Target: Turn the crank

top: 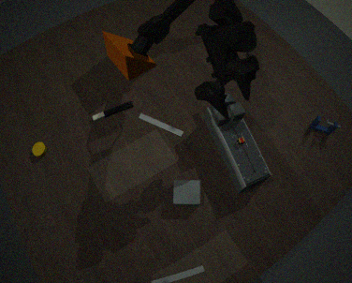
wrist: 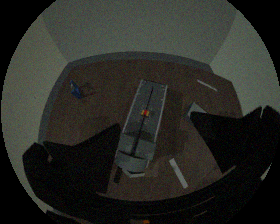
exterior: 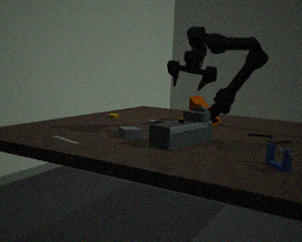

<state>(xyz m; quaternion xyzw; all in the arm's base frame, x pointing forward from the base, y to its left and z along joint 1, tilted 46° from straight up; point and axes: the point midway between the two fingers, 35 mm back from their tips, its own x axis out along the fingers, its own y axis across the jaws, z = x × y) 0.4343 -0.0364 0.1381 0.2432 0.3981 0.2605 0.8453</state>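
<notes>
Right now my gripper tip is 50 mm short of the red pointer, 10 mm to the right of it and 120 mm above it. Round my gripper tip: grey block: 80 mm ahead, 190 mm to the right, 180 mm below; then yellow disc: 260 mm behind, 540 mm to the right, 190 mm below; then black-and-white marker: 270 mm behind, 270 mm to the right, 190 mm below.
</notes>
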